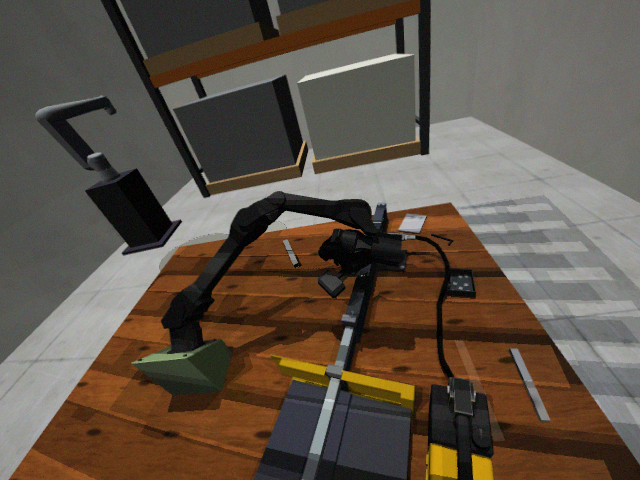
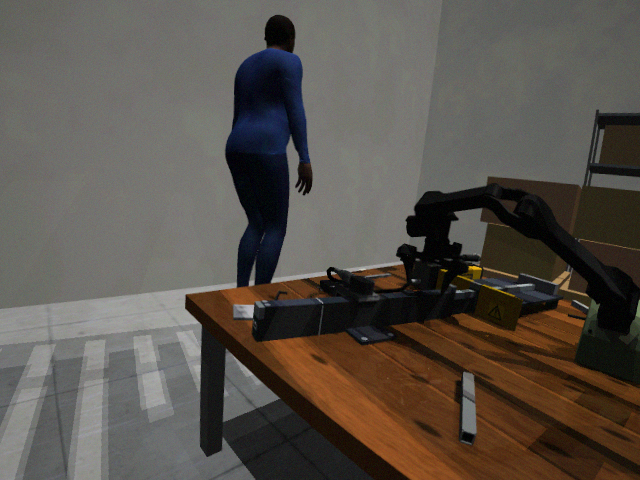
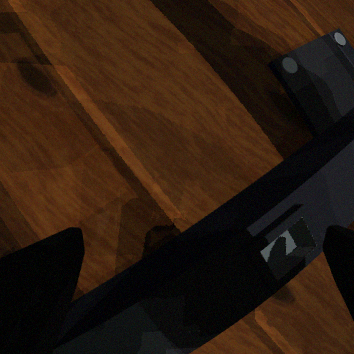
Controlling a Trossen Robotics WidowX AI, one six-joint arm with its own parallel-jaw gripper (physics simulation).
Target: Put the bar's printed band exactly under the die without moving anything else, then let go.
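Frame: origin at the arm's base, x ahead, y left, z up, level; millimetres.
Where they show: gripper, fingertip midpoint: [image 1: 350,277] [image 2: 425,290] [image 3: 209,241]; arm's base at its link origin: [image 1: 187,348] [image 2: 614,319].
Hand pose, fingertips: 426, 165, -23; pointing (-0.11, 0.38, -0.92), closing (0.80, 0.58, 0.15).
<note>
Each offset is from my fingertips to the top centre of the thing, as dx, dy, dz. "spot": to the spot under its first point. Level surfaces: height alone.
A long dark bar [image 1: 358,300] [image 2: 366,310] [image 3: 316,189] lies across the wooden table @(dz -93) [image 1: 247,305] [image 2: 375,395], running from the far edge into a press with a yellow guard [image 1: 370,387] [image 2: 495,310]. A thin pale band @(spot: +113, +279, -47) [image 2: 320,316] rings the bar near its far end. A small grey block @(spot: -67, -257, +0) [image 1: 334,371] sits over the bar at the guard. My gripper [image 1: 365,272] [image 2: 434,276] [image 3: 209,241] is open and empty, its fingers straddling the bar just above it. A small recessed window @(spot: +40, +20, -23) [image 3: 286,246] in the bar shows between the fingers.
A bolted mounting plate @(dz -85) [image 1: 391,266] [image 2: 368,335] [image 3: 316,77] lies beside the bar. Loose metal strips @(-218, +275, -73) [image 1: 291,252] @(+316, -298, -84) [image 1: 530,383] [image 2: 468,407], a white card @(+277, +322, -87) [image 1: 412,223] [image 2: 243,311], a black pad @(spot: +308, -14, -91) [image 1: 460,283] and a cable @(spot: +219, -83, -81) [image 1: 439,305] lie around. A person in blue [image 2: 268,143] stands behind the table.
</note>
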